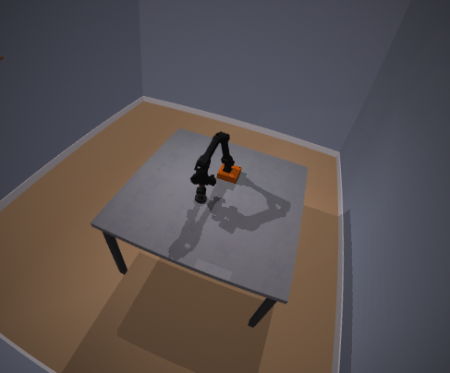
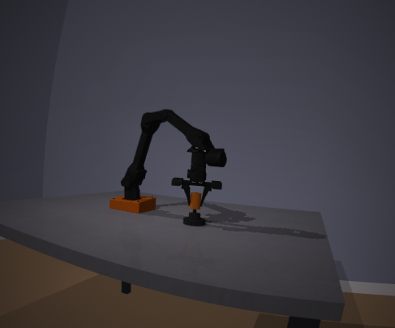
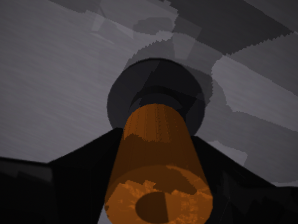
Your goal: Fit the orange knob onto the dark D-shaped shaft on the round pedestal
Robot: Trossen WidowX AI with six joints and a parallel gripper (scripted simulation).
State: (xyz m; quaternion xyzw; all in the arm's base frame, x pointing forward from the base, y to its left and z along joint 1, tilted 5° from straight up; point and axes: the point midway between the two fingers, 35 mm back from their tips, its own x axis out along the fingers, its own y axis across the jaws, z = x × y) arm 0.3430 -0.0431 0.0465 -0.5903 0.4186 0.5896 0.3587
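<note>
Now: the orange knob 2 cm above my gripper tip. From my gripper tip the other things lie so: dark round pedestal 4 cm below.
</note>
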